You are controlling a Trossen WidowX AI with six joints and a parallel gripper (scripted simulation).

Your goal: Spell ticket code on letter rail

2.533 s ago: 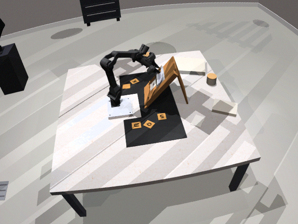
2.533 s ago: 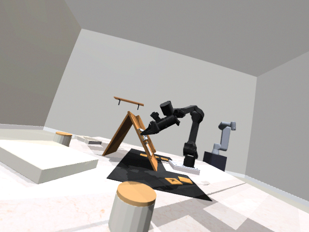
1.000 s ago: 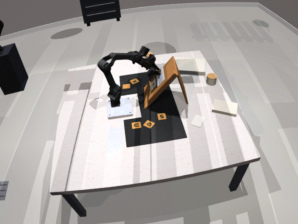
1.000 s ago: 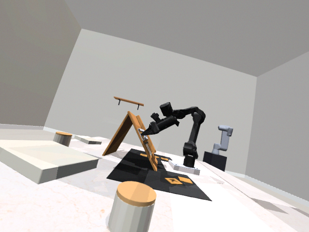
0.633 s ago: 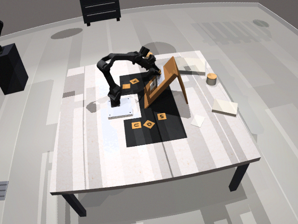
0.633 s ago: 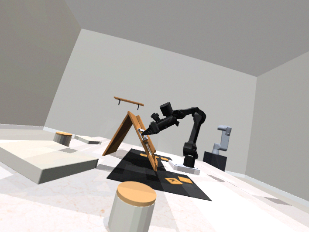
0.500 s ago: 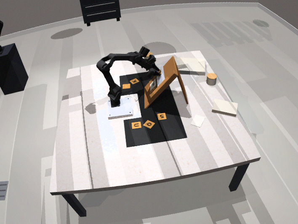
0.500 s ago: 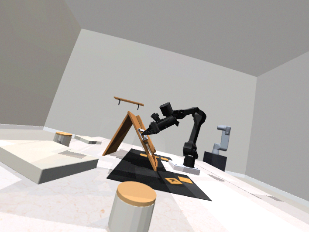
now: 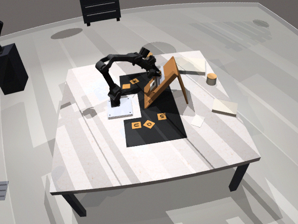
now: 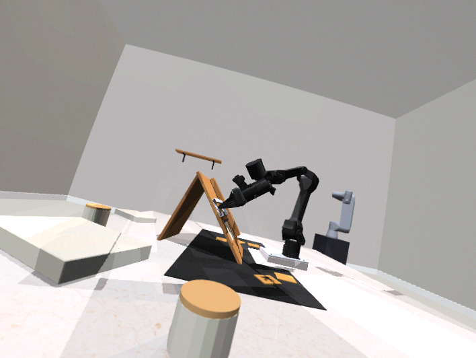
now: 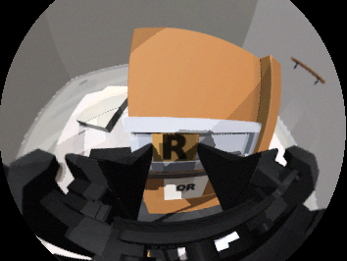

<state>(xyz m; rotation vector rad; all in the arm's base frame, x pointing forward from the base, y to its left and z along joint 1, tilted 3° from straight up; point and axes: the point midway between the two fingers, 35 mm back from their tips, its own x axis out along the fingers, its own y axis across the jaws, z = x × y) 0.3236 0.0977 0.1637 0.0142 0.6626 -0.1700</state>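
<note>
My gripper tip is now 6 cm past the white ticket, 2 cm to the left of it and 7 cm above it. From my gripper tip the other things lie so: orange letter tile (right at my gripper tip); then black mat (15 cm behind, 10 cm to the right, 17 cm below); then white card (17 cm ahead, 37 cm to the right, 16 cm below).
</note>
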